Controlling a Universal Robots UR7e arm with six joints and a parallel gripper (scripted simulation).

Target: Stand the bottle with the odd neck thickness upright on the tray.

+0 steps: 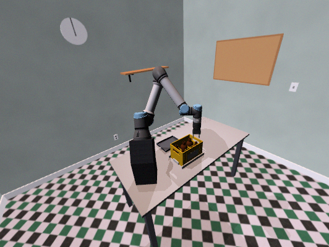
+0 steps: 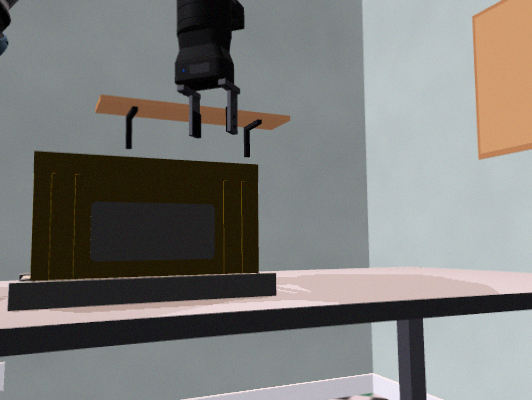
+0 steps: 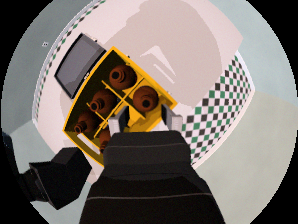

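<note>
Now: hand 15 cm above the brown bottle, 9 cm to the right of it and 1 cm past it. Round my hand: dark tray (31 cm to the left, 23 cm below, 15 cm behind); crate (16 cm below, 9 cm behind, 3 cm to the left).
</note>
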